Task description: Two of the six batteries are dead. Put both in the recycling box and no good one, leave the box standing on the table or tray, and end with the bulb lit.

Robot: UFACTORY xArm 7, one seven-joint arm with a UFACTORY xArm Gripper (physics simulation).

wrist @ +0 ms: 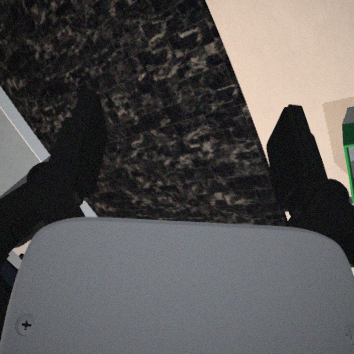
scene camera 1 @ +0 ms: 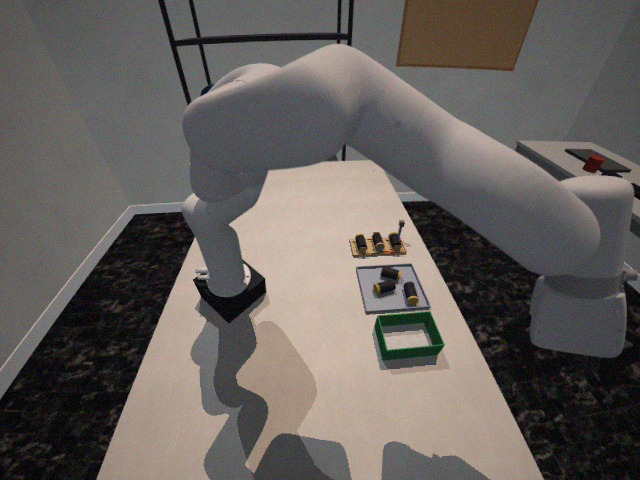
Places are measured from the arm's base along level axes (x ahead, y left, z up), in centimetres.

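Pixels of known places: gripper, fingertip midpoint: (wrist: 190,117) (scene camera 1: 564,375); arm's base, origin of the base link: (scene camera 1: 229,278).
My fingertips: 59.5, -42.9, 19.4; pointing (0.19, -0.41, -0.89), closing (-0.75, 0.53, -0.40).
Ahead of a thing's pixels: the offset from my fingertips to its top centre, as dx, dy, dz. Level surfaces: height alone.
Three black batteries {-15.1, +59.9, -23.3} (scene camera 1: 360,243) {-8.6, +59.6, -23.3} (scene camera 1: 377,241) {-2.1, +59.2, -23.3} (scene camera 1: 394,241) lie side by side in the orange holder (scene camera 1: 369,248) in the scene view. A small bulb {+0.7, +62.7, -18.7} (scene camera 1: 401,223) stands on a post at its back right corner and looks grey, with no visible glow. Three more black and yellow batteries {-8.5, +44.6, -24.2} (scene camera 1: 390,273) {-12.3, +39.3, -24.2} (scene camera 1: 384,287) {-4.8, +36.0, -24.2} (scene camera 1: 410,292) lie on the grey tray {-9.5, +40.4, -26.7} (scene camera 1: 370,302). The green recycling box {-11.4, +22.0, -21.9} (scene camera 1: 412,353) (wrist: 348,134) stands upright on the table, with no battery visible inside. My gripper (wrist: 190,117) is open and empty, beyond the table's right edge over the dark floor; its fingers do not show in the scene view.
The pale table {dz -27.9} (scene camera 1: 320,217) carries the arm's black base (scene camera 1: 230,307) at its left side. A side table (scene camera 1: 547,147) with a red cylinder (scene camera 1: 593,163) and a dark flat panel (scene camera 1: 612,161) stands at the right. A black rack (scene camera 1: 263,37) stands behind the table.
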